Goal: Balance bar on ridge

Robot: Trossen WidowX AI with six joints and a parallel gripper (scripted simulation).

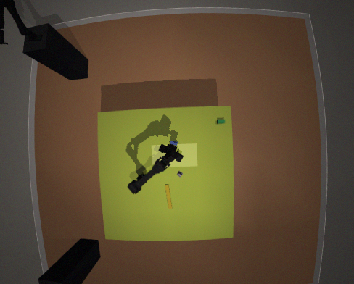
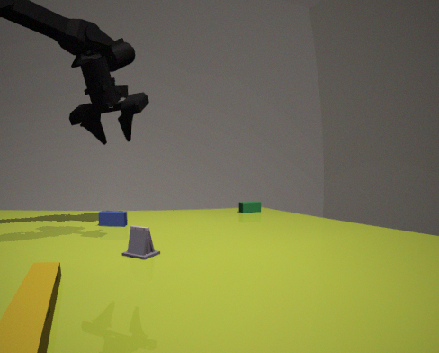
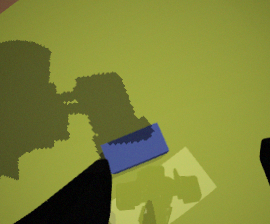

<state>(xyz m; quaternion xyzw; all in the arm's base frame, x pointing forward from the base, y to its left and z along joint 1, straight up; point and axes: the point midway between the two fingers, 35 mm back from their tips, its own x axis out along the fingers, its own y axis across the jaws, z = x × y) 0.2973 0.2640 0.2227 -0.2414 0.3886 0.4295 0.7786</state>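
Right now my gripper tip is 80 mm past the yellow bar, 470 mm to the left of it and 190 mm above it. Round my gripper tip: blue block: 10 mm behind, 40 mm to the left, 180 mm below; then green block: 430 mm ahead, 220 mm to the left, 180 mm below.
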